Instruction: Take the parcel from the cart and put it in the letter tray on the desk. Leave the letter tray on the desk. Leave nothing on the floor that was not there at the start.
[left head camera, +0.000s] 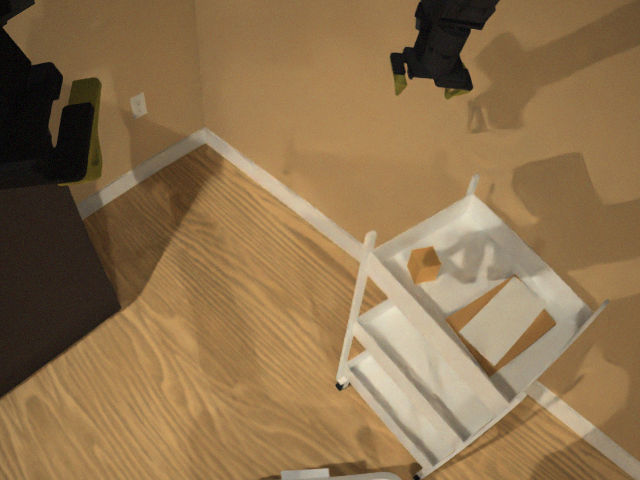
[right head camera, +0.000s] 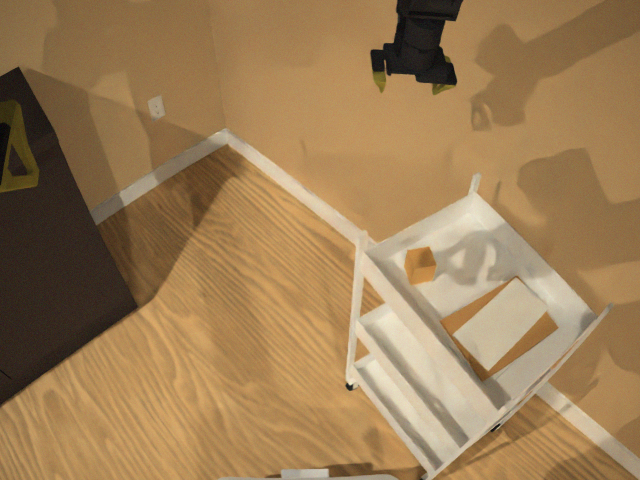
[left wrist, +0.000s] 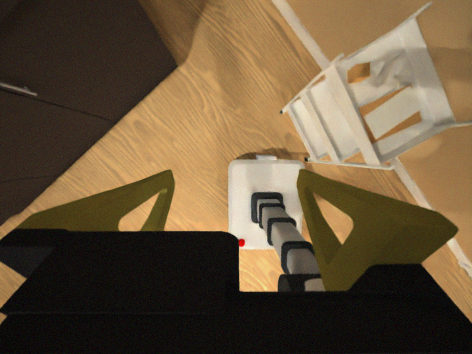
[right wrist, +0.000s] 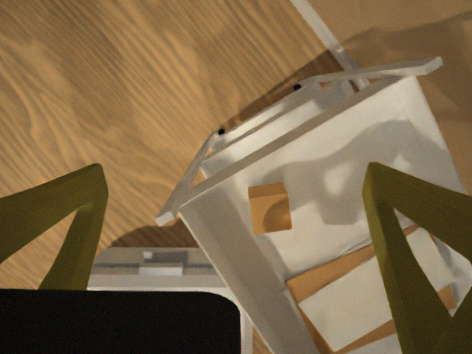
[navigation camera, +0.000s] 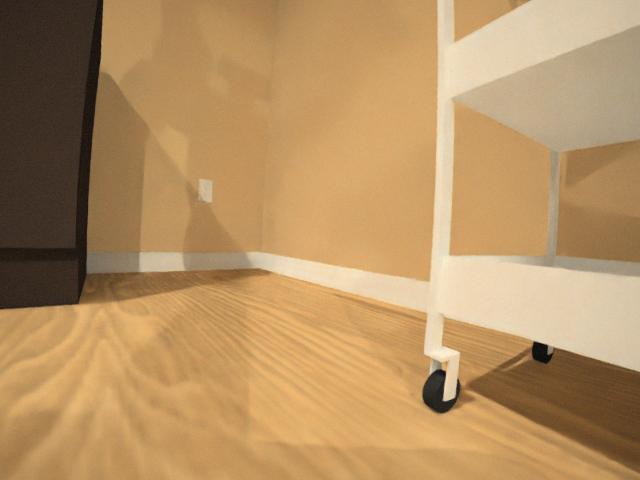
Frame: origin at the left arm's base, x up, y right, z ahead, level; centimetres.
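Seen in the pictures: left gripper, fingertip midpoint: (left head camera: 46, 176) (left wrist: 235, 176); right gripper, fingertip midpoint: (left head camera: 421, 94) (right head camera: 407, 91) (right wrist: 235, 177).
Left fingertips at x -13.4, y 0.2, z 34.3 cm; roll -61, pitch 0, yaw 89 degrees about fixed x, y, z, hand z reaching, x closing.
Pixels of each thing's middle, then the offset from my left fingertips to it.
- small orange-brown box, body centre: (right wrist: 269, 207) (right head camera: 420, 265) (left head camera: 423, 265) (left wrist: 358, 73) dx -58.5, dy +48.8, dz +33.4 cm
- flat brown item with a white sheet, body centre: (right wrist: 377, 292) (right head camera: 503, 321) (left head camera: 505, 318) (left wrist: 392, 112) dx -60.2, dy +65.8, dz +19.1 cm
- wall socket, body centre: (left head camera: 138, 105) (right head camera: 156, 108) (navigation camera: 205, 191) dx -87.6, dy -40.2, dz +143.5 cm
The parcel, a small orange-brown box (left head camera: 423, 266) (right head camera: 419, 266) (left wrist: 359, 73) (right wrist: 270, 210), stands in the top tray of the white cart (left head camera: 413, 304) (right head camera: 408, 304) (right wrist: 235, 255) (navigation camera: 444, 180), near a corner. My right gripper (left head camera: 423, 94) (right head camera: 408, 91) (right wrist: 235, 177) is open and empty, above the cart; in the right wrist view the parcel shows between its fingers, well below them. My left gripper (left wrist: 235, 176) is open and empty, off at the left of the head views. A dark brown desk side (left head camera: 46, 289) (right head camera: 56, 258) (left wrist: 75, 60) (navigation camera: 38, 155) shows at the left. Its top and the letter tray do not show.
A flat brown item with a white sheet (left head camera: 504, 320) (right head camera: 501, 322) (left wrist: 392, 117) lies beside the parcel in the cart's top tray. The cart stands close to the wall. My white base (left wrist: 242, 180) is near the cart's lower corner. A wall socket (navigation camera: 205, 190) is near the room corner.
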